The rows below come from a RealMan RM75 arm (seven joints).
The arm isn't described. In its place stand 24 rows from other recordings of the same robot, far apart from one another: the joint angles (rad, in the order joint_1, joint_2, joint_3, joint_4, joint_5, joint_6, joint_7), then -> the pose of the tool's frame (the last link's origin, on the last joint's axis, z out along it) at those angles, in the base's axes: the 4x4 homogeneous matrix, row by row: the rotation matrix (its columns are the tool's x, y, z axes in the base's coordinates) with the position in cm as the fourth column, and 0 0 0 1 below.
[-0.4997, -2.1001, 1.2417, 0.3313, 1.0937, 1.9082, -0.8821] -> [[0.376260 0.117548 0.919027 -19.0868], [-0.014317 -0.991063 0.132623 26.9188], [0.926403 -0.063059 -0.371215 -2.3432], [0 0 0 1]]
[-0.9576, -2.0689, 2.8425, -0.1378, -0.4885, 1.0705, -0.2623] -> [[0.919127 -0.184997 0.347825 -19.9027], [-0.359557 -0.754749 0.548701 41.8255], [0.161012 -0.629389 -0.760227 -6.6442], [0 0 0 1]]
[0.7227, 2.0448, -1.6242, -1.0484, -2.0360, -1.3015, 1.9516] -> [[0.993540 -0.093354 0.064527 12.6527], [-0.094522 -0.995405 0.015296 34.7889], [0.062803 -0.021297 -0.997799 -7.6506], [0 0 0 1]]
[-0.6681, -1.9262, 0.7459, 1.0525, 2.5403, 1.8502, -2.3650] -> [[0.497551 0.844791 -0.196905 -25.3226], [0.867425 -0.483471 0.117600 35.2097], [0.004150 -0.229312 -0.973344 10.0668], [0 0 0 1]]
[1.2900, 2.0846, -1.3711, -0.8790, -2.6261, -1.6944, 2.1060] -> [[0.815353 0.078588 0.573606 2.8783], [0.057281 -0.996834 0.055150 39.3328], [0.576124 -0.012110 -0.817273 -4.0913], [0 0 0 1]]
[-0.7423, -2.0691, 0.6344, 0.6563, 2.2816, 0.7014, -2.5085] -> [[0.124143 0.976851 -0.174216 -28.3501], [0.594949 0.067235 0.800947 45.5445], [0.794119 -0.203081 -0.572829 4.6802], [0 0 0 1]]
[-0.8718, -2.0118, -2.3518, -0.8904, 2.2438, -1.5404, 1.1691] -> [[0.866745 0.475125 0.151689 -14.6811], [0.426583 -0.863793 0.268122 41.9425], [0.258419 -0.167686 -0.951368 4.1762], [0 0 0 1]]
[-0.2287, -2.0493, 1.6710, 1.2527, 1.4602, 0.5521, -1.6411] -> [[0.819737 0.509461 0.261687 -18.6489], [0.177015 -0.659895 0.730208 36.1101], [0.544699 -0.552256 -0.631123 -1.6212], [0 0 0 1]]
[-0.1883, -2.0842, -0.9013, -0.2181, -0.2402, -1.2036, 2.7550] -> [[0.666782 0.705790 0.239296 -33.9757], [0.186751 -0.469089 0.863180 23.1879], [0.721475 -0.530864 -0.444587 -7.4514], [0 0 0 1]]
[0.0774, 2.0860, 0.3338, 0.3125, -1.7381, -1.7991, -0.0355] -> [[0.675326 -0.713370 -0.187185 33.6917], [0.368504 0.106529 0.923502 18.2421], [-0.638858 -0.692643 0.334822 1.1041], [0 0 0 1]]
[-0.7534, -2.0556, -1.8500, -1.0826, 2.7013, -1.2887, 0.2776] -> [[0.548990 0.698060 -0.459698 -19.0365], [0.832721 -0.409411 0.372771 41.4584], [0.072011 -0.587448 -0.806052 0.4444], [0 0 0 1]]
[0.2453, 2.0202, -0.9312, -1.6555, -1.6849, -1.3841, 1.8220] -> [[0.882406 -0.281630 -0.376889 16.5745], [0.047661 -0.743429 0.667115 32.4211], [-0.468069 -0.606629 -0.642583 15.6965], [0 0 0 1]]
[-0.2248, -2.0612, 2.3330, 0.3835, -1.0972, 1.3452, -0.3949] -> [[0.302505 0.951974 0.047299 -34.3226], [-0.235280 0.026492 0.971566 27.8249], [0.923653 -0.305032 0.231995 1.3751], [0 0 0 1]]
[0.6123, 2.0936, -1.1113, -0.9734, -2.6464, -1.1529, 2.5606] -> [[0.538994 -0.739914 0.402508 26.5243], [-0.832199 -0.393971 0.390168 39.1935], [-0.130114 -0.545265 -0.828104 0.1167], [0 0 0 1]]
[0.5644, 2.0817, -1.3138, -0.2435, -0.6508, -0.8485, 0.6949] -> [[0.704492 -0.686187 -0.181212 29.1913], [-0.213999 -0.448832 0.867614 38.4223], [-0.676679 -0.572449 -0.463042 -3.9781], [0 0 0 1]]
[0.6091, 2.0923, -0.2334, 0.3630, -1.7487, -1.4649, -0.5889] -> [[0.745532 0.044265 -0.664998 20.6126], [0.599472 -0.480549 0.640083 28.1733], [-0.291231 -0.875850 -0.384801 -10.3150], [0 0 0 1]]
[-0.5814, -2.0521, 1.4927, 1.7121, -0.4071, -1.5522, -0.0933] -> [[0.560778 0.710379 -0.425311 -12.1412], [0.801875 -0.338037 0.492674 35.8510], [0.206214 -0.617327 -0.759199 4.0733], [0 0 0 1]]
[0.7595, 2.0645, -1.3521, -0.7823, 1.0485, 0.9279, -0.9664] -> [[0.813303 -0.580979 0.031649 17.4689], [-0.536998 -0.728571 0.425227 42.2041], [-0.223989 -0.362833 -0.904533 -5.3374], [0 0 0 1]]
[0.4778, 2.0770, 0.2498, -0.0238, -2.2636, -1.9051, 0.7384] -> [[0.289023 -0.503141 -0.814441 24.7244], [0.066940 -0.838045 0.541478 26.5338], [-0.954979 -0.211018 -0.208534 -1.1210], [0 0 0 1]]
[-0.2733, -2.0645, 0.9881, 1.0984, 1.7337, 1.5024, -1.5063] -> [[0.845723 0.381519 0.373089 -24.9169], [0.196520 -0.872706 0.446950 31.1427], [0.496117 -0.304677 -0.813044 4.7437], [0 0 0 1]]
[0.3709, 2.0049, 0.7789, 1.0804, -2.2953, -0.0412, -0.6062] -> [[0.961565 -0.256068 -0.099103 18.6971], [-0.129375 -0.740883 0.659056 31.2800], [-0.242187 -0.620904 -0.745536 -13.5741], [0 0 0 1]]
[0.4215, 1.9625, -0.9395, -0.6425, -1.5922, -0.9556, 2.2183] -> [[0.018279 -0.997406 -0.069619 33.1979], [-0.608941 -0.066332 0.790437 37.8491], [-0.793005 0.027946 -0.608574 5.9589], [0 0 0 1]]
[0.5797, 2.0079, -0.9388, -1.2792, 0.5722, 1.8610, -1.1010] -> [[0.798179 -0.507877 0.323992 23.9640], [-0.560600 -0.823089 0.090839 33.3412], [0.220539 -0.254136 -0.941688 7.8622], [0 0 0 1]]
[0.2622, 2.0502, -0.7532, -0.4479, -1.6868, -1.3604, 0.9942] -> [[0.744714 -0.606706 -0.278045 35.4979], [-0.318444 -0.689168 0.650877 26.4146], [-0.586511 -0.396175 -0.706435 -0.7749], [0 0 0 1]]
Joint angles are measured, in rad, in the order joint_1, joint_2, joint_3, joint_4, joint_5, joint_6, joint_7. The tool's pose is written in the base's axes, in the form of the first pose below.
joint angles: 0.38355 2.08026 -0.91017 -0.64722 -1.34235 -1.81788 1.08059
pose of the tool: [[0.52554 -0.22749 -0.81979 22.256], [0.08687 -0.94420 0.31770 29.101], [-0.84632 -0.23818 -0.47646 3.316], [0 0 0 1]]
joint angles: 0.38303 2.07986 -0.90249 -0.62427 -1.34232 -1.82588 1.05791
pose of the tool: [[0.51923 -0.23167 -0.82264 22.526], [0.09302 -0.94152 0.32386 28.900], [-0.84956 -0.24468 -0.46731 3.182], [0 0 0 1]]
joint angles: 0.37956 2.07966 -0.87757 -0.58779 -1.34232 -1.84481 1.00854
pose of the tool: [[0.50659 -0.23698 -0.82898 23.052], [0.12087 -0.93247 0.34043 28.503], [-0.85367 -0.27266 -0.44373 3.173], [0 0 0 1]]
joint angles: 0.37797 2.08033 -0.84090 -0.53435 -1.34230 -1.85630 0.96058
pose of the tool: [[0.48824 -0.26660 -0.83099 23.759], [0.13876 -0.91637 0.37551 28.168], [-0.86161 -0.29864 -0.41041 3.063], [0 0 0 1]]
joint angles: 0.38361 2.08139 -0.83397 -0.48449 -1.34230 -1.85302 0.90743
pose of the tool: [[0.48502 -0.27879 -0.82887 24.078], [0.15118 -0.90682 0.39347 28.013], [-0.86134 -0.31615 -0.39768 2.465], [0 0 0 1]]
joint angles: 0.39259 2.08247 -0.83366 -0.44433 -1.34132 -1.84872 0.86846
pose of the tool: [[0.48264 -0.28513 -0.82811 24.161], [0.15706 -0.90202 0.40211 27.967], [-0.86162 -0.32414 -0.39056 1.898], [0 0 0 1]]
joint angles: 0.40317 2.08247 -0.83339 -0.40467 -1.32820 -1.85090 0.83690
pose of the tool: [[0.46967 -0.29379 -0.83252 24.128], [0.16573 -0.89690 0.41001 27.963], [-0.86715 -0.33054 -0.37256 1.546], [0 0 0 1]]
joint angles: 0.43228 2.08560 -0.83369 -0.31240 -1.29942 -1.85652 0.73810
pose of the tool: [[0.44747 -0.30066 -0.84224 23.835], [0.20689 -0.88144 0.42457 27.970], [-0.87004 -0.36424 -0.33222 0.598], [0 0 0 1]]
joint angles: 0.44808 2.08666 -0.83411 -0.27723 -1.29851 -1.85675 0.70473
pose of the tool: [[0.44377 -0.29809 -0.84511 23.608], [0.21432 -0.88038 0.42307 28.014], [-0.87014 -0.36887 -0.32680 0.111], [0 0 0 1]]
